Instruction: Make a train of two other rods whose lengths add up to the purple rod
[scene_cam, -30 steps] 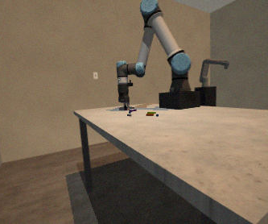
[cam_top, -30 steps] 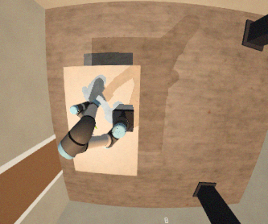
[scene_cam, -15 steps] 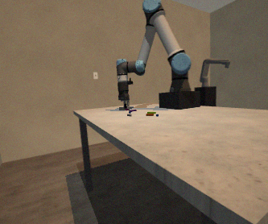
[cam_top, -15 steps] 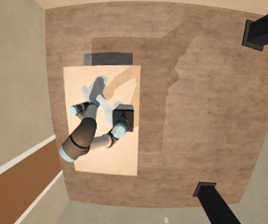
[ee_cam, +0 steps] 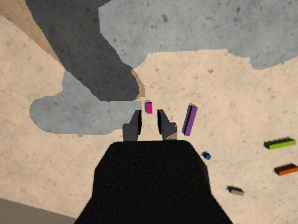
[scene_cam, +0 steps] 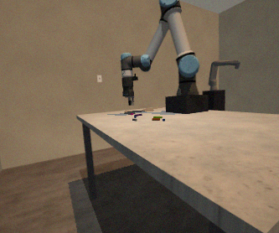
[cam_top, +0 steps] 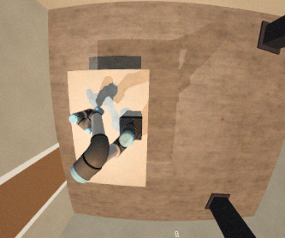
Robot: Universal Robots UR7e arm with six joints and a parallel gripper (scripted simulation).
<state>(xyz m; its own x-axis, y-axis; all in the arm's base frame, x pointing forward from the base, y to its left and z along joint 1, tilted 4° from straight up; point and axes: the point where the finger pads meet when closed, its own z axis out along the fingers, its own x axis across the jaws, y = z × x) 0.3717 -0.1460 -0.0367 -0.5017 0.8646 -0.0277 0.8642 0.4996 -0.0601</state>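
Now: the orange rod 330 mm to the left of my hand, 80 mm below it and 20 mm behind it. Also, from my hand: grey rod (270 mm to the left, 80 mm below, 70 mm ahead); then magenta rod (80 mm below); then purple rod (80 mm to the left, 80 mm below, 20 mm behind).
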